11 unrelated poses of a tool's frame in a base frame.
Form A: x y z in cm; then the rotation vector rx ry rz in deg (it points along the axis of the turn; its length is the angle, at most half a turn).
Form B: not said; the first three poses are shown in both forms.
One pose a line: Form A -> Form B
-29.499 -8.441 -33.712 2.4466 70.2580 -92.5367 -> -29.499 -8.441 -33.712; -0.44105 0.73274 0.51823; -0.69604 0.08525 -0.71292; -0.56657 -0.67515 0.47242
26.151 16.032 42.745 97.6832 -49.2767 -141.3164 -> 26.151 16.032 42.745; -0.40234 -0.28369 -0.87043; -0.31904 -0.84772 0.42376; -0.85810 0.44820 0.25056
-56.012 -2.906 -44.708 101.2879 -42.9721 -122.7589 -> -56.012 -2.906 -44.708; -0.22333 -0.12015 -0.96731; -0.50938 -0.83171 0.22091; -0.83106 0.54206 0.12455
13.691 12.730 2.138 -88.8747 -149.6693 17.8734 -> 13.691 12.730 2.138; -0.48122 0.85826 -0.17836; 0.87613 0.46423 -0.12998; -0.02876 -0.21882 -0.97534
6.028 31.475 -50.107 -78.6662 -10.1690 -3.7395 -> 6.028 31.475 -50.107; 0.98481 0.14983 -0.08780; 0.05725 0.19718 0.97869; 0.16395 -0.96885 0.18561
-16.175 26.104 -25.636 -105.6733 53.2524 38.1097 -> -16.175 26.104 -25.636; 0.56611 -0.82258 -0.05370; -0.31621 -0.27685 0.90739; -0.76127 -0.49671 -0.41683
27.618 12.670 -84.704 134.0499 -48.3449 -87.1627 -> 27.618 12.670 -84.704; 0.29701 -0.34160 -0.89168; -0.57556 -0.80916 0.11827; -0.76191 0.47809 -0.43694
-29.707 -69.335 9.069 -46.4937 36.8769 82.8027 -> -29.707 -69.335 9.069; 0.04542 -0.99463 -0.09303; 0.59623 -0.04773 0.80140; -0.80153 -0.09187 0.59086
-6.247 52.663 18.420 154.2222 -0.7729 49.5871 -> -6.247 52.663 18.420; 0.81715 -0.10345 0.56706; 0.08573 -0.95101 -0.29703; 0.57001 0.29133 -0.76826
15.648 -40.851 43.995 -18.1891 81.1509 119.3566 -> 15.648 -40.851 43.995; -0.79534 -0.59226 0.12908; 0.33783 -0.25629 0.90564; -0.50329 0.76390 0.40392
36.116 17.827 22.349 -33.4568 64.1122 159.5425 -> 36.116 17.827 22.349; -0.92361 -0.21630 -0.31647; -0.06283 -0.72900 0.68162; -0.37814 0.64944 0.65972
